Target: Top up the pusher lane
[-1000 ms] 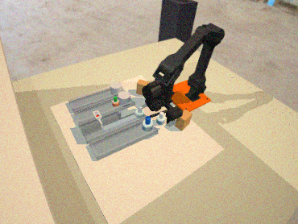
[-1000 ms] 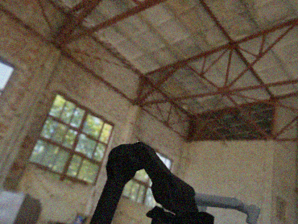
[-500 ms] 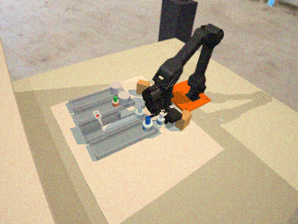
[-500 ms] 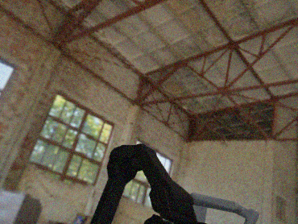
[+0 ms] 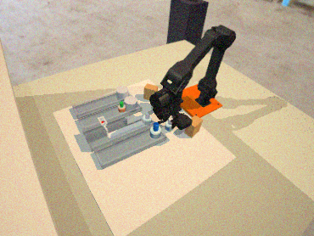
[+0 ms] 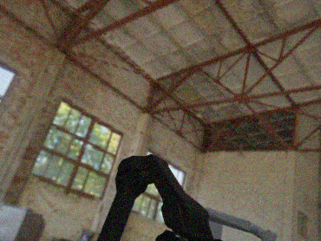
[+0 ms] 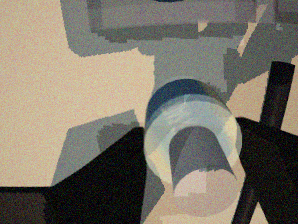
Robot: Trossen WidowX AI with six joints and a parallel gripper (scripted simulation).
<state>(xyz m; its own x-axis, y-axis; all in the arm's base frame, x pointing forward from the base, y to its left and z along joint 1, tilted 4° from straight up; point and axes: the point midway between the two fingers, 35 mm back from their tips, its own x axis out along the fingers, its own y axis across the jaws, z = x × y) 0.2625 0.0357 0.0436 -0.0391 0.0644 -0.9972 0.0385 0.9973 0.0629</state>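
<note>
Right now my gripper tip is 50 mm past the thin black strip, 40 mm to the left of it and 20 mm above it. Round my gripper tip: sprung lane (210 mm ahead, 120 mm to the right, 10 mm below).
</note>
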